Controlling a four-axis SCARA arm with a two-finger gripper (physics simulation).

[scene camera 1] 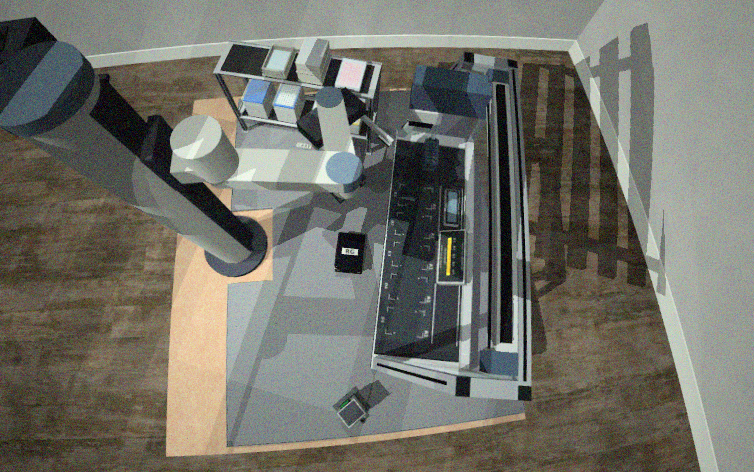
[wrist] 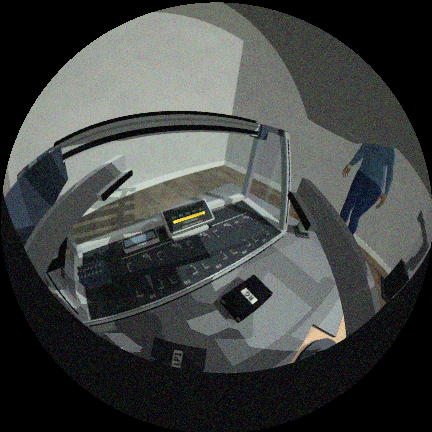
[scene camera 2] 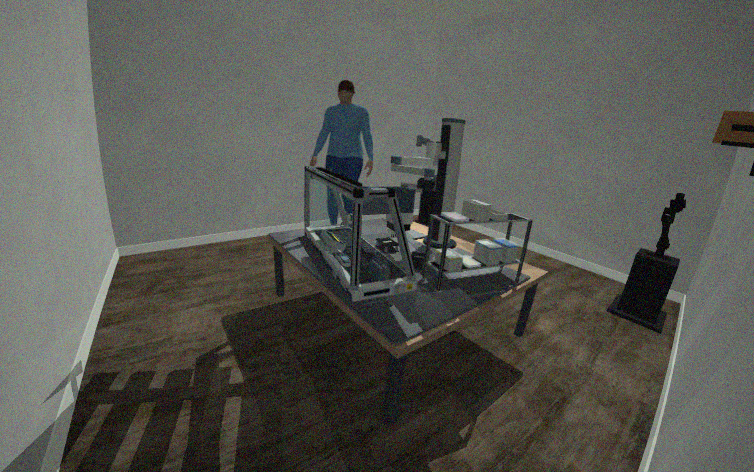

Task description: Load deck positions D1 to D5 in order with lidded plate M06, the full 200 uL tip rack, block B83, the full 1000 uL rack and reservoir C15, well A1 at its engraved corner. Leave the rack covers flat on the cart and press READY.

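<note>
My gripper (wrist: 208, 168) is open and empty, its two fingers wide apart at the left and right of the wrist view. In scene camera 1 it is near the cart's right end, partly hidden by the arm. The cart (scene camera 1: 244, 58) (scene camera 2: 524, 247) holds a pale blue-topped item (scene camera 1: 279, 60), a tall grey box (scene camera 1: 313, 60) and a pink-topped item (scene camera 1: 351, 74) on top. Below are a blue-topped rack (scene camera 1: 257, 98) and a white-and-blue rack (scene camera 1: 288, 102); the arm hides more. Labels are unreadable. The deck (scene camera 1: 408, 300) (wrist: 235, 232) shows bare corner marks. A screen (scene camera 1: 450, 256) (wrist: 187, 218) shows a yellow bar.
A black RG pad (scene camera 1: 350, 252) (wrist: 247, 297) lies before the deck; an LP1 pad (wrist: 177, 356) is nearby. The deck's frame (scene camera 1: 524, 278) (wrist: 285, 180) rises around it. A dark blue box (scene camera 1: 450, 91) stands at one end. A small device (scene camera 1: 351, 410) and a person (scene camera 2: 346, 130) (wrist: 367, 175) also show.
</note>
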